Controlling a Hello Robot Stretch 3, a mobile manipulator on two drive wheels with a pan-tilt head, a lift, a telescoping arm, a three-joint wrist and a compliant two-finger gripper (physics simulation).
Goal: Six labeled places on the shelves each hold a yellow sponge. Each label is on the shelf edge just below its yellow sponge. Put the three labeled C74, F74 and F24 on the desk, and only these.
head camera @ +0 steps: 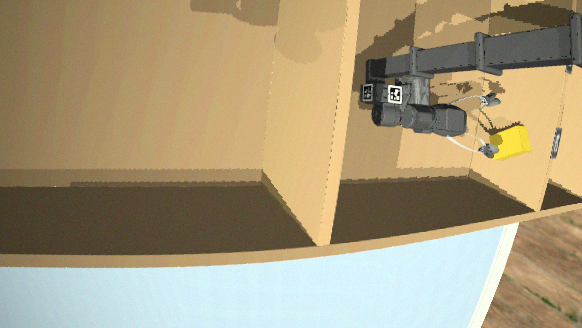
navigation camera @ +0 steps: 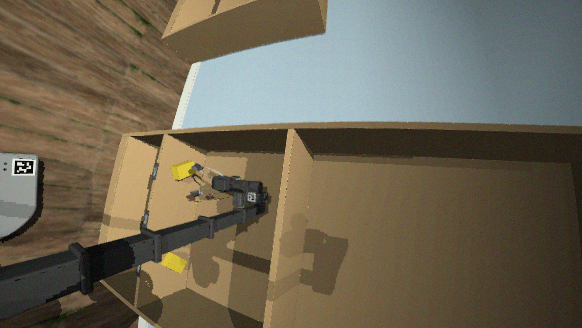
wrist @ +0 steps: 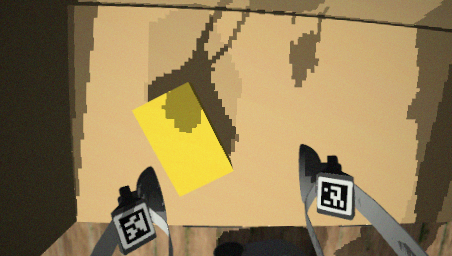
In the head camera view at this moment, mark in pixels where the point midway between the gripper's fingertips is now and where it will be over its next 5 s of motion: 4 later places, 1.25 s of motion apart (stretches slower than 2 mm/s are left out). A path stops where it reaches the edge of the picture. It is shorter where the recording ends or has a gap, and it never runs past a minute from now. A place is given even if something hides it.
My gripper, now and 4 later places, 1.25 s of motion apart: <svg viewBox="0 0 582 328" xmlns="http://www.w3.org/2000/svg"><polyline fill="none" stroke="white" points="497,126 496,145 518,146 520,146 495,144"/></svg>
